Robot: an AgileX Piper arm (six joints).
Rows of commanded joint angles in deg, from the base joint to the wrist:
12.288 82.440 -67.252 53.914 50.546 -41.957
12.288 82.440 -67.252 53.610 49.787 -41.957
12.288 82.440 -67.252 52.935 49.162 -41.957
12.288 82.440 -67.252 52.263 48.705 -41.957
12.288 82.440 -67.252 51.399 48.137 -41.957
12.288 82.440 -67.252 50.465 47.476 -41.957
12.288 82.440 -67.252 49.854 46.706 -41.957
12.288 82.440 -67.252 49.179 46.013 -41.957
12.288 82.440 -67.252 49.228 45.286 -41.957
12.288 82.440 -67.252 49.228 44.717 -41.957
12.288 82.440 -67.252 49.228 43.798 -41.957
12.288 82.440 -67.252 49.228 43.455 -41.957
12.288 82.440 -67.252 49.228 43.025 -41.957
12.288 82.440 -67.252 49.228 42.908 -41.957
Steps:
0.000 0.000 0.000 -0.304 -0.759 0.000
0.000 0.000 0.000 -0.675 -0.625 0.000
0.000 0.000 0.000 -0.672 -0.457 0.000
0.000 0.000 0.000 -0.864 -0.568 0.000
0.000 0.000 0.000 -0.934 -0.661 0.000
0.000 0.000 0.000 -0.611 -0.770 0.000
0.000 0.000 0.000 -0.675 -0.693 0.000
0.000 0.000 0.000 0.049 -0.727 0.000
0.000 0.000 0.000 0.000 -0.569 0.000
0.000 0.000 0.000 0.000 -0.919 0.000
0.000 0.000 0.000 0.000 -0.343 0.000
0.000 0.000 0.000 0.000 -0.430 0.000
0.000 0.000 0.000 0.000 -0.117 0.000

